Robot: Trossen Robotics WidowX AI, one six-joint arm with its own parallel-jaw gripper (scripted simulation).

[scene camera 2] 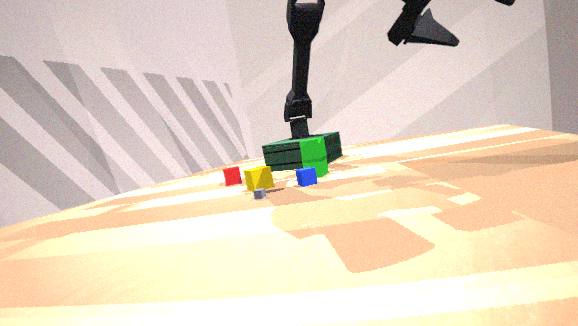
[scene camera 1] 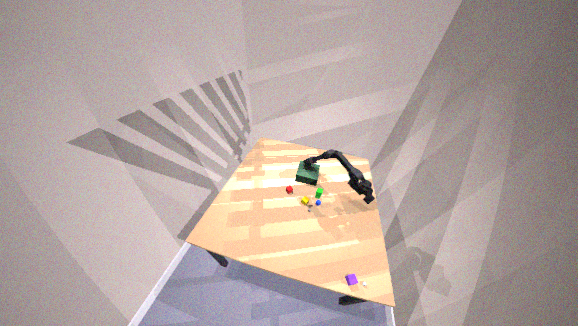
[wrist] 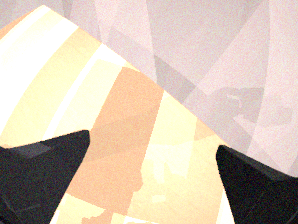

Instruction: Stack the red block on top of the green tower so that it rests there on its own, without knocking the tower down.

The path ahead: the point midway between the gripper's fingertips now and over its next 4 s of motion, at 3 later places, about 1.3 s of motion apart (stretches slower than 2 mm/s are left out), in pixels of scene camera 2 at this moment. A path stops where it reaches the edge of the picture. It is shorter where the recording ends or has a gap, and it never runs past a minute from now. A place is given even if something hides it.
The gripper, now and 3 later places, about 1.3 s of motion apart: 481,26; 221,135; 228,162; 232,180
